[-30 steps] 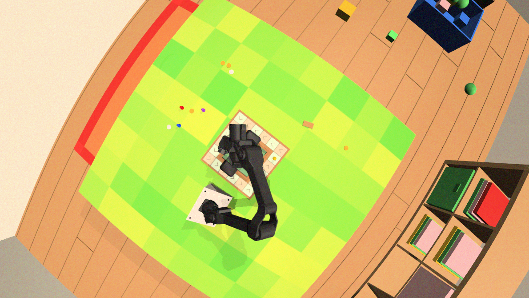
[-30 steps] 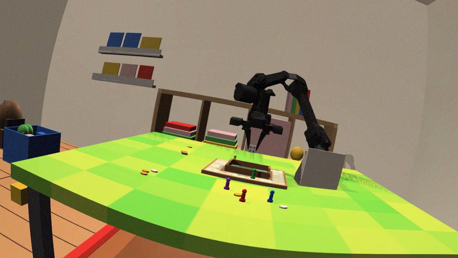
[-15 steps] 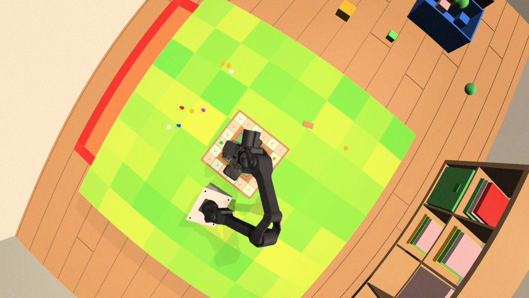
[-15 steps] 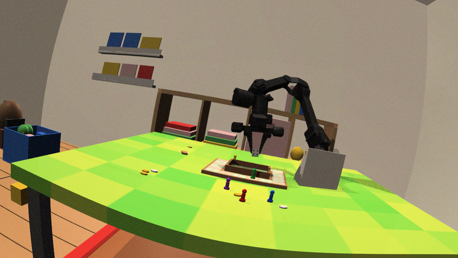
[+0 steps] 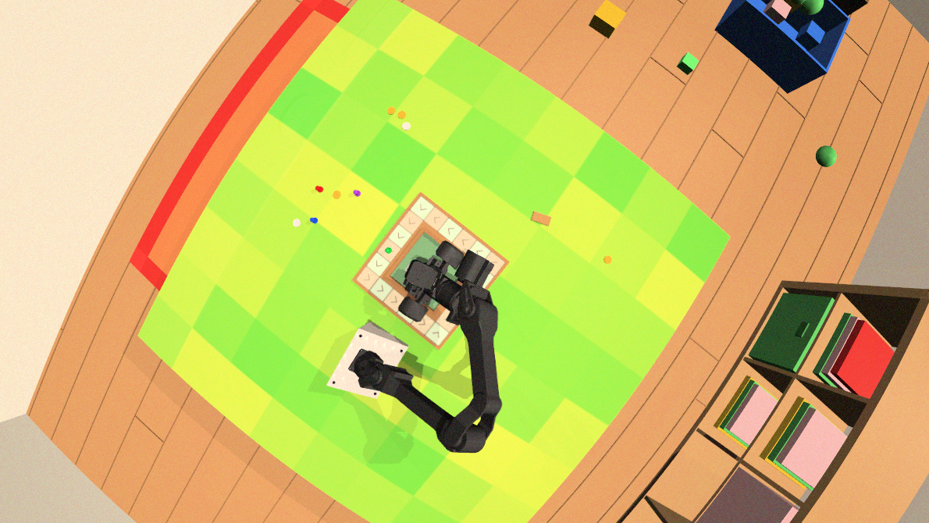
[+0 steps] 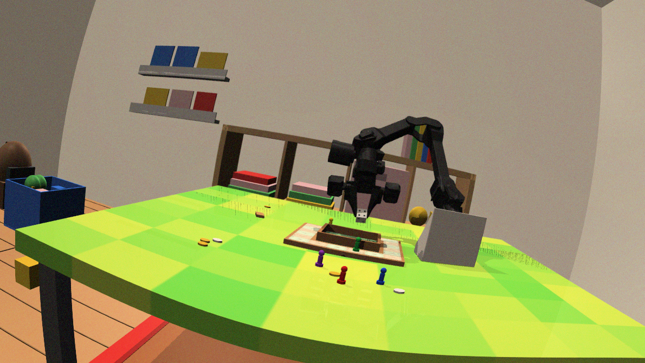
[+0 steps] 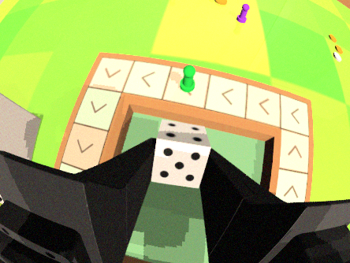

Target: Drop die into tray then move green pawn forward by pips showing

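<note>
My gripper tip is now right at the white die. Round my gripper tip: green tray (8 cm below, 3 cm to the right, 1 cm ahead); yellow pawn (15 cm to the right, 7 cm ahead, 6 cm below); green pawn (8 cm to the left, 6 cm below).
</note>
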